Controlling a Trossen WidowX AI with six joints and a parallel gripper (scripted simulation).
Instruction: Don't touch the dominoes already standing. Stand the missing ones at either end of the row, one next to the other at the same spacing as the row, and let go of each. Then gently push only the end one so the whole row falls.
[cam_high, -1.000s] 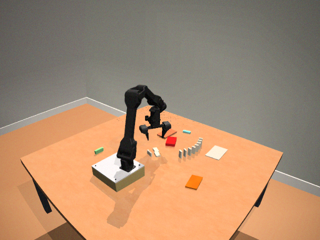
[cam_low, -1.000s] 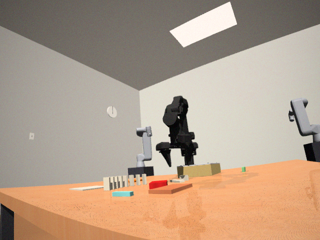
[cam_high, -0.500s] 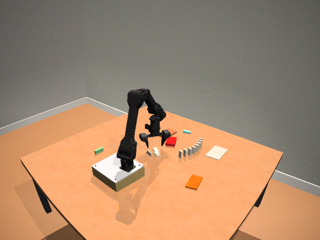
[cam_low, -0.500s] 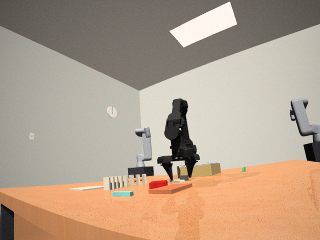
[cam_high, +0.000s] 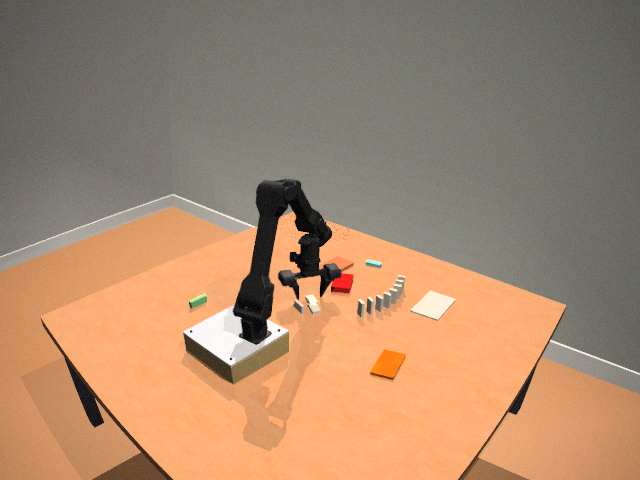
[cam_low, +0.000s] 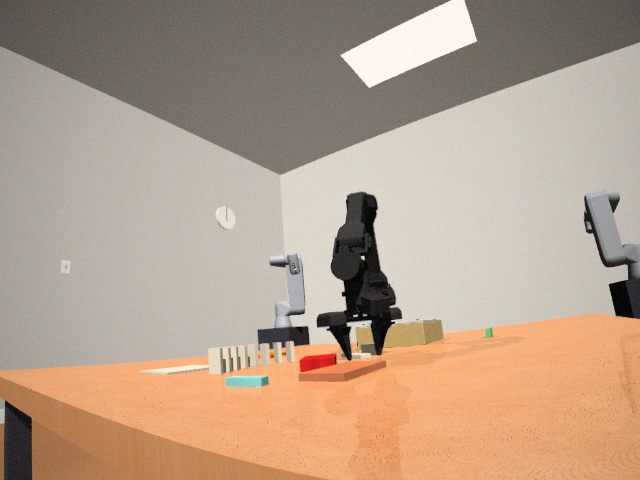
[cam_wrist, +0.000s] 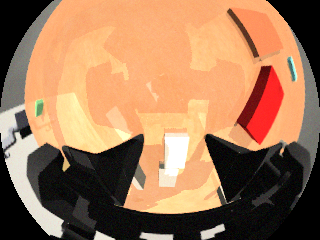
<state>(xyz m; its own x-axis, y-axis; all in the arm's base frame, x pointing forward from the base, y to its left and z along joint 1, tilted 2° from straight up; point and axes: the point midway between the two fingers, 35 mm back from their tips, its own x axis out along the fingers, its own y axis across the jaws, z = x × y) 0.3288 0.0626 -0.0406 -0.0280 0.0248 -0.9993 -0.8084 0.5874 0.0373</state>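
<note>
Now: gripper tip 22 cm short of the brown slab and 5 cm to the right of it. Also, from my gripper tip: cyan block: 32 cm ahead, 5 cm to the right; red block: 13 cm ahead, 4 cm to the right, 1 cm above; green block: 25 cm behind, 25 cm to the left, 1 cm above.
</note>
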